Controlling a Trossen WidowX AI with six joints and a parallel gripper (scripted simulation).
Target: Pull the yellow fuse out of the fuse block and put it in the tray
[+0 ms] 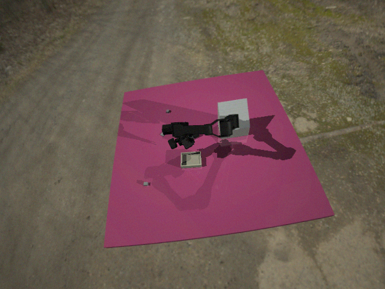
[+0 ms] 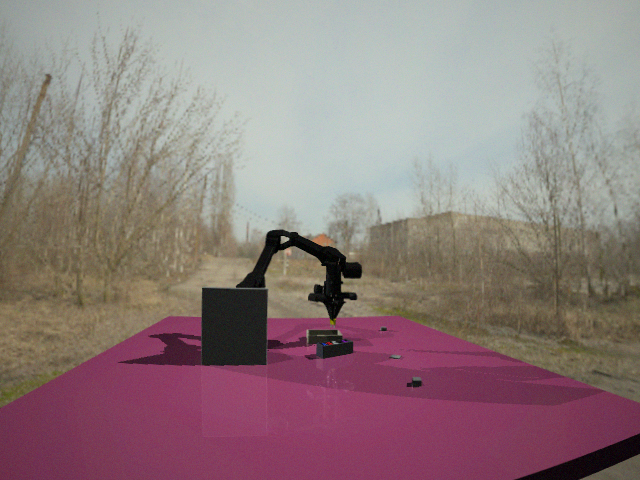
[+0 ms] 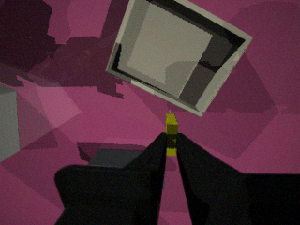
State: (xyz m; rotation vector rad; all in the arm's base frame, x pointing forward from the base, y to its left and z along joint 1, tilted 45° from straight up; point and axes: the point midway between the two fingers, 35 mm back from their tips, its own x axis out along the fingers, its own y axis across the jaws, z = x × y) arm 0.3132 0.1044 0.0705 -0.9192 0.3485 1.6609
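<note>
My gripper tip is 20 mm past the grey tray, 60 mm to the right of it and 90 mm above it. Round my gripper tip: yellow fuse 10 mm below.
</note>
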